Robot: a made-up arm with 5 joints.
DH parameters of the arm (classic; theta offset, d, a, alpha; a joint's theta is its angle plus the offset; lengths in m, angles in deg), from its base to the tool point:
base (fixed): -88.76 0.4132 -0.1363 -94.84
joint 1: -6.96 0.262 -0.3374 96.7
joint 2: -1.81 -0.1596 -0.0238 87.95
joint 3: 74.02 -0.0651 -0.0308 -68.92
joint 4: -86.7 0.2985 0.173 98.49
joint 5: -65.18 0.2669 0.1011 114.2
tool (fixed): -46.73 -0.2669 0 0
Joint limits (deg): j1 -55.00..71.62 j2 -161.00..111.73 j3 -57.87..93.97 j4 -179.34..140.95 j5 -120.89..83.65
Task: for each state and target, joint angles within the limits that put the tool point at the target. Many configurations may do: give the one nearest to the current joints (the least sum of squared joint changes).
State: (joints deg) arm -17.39 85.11 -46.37 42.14 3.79
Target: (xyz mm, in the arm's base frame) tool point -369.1 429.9 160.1
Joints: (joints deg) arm 1.91 41.76 -50.66 3.94 10.15
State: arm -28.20 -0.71 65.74 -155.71 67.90
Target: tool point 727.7 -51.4 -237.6
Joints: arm -23.43 -43.24 86.88 -141.12 15.52
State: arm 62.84 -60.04 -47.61 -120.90 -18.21
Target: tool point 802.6 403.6 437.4
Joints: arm 71.46 -53.81 -31.94 -102.57 -59.41
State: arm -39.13 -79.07 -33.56 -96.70 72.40
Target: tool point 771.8 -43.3 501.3
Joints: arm -51.31 -114.71 -13.15 -97.33 59.06
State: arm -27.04 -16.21 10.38 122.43 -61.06
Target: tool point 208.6 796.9 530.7
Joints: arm -6.85 -7.20 34.45 117.35 -28.79
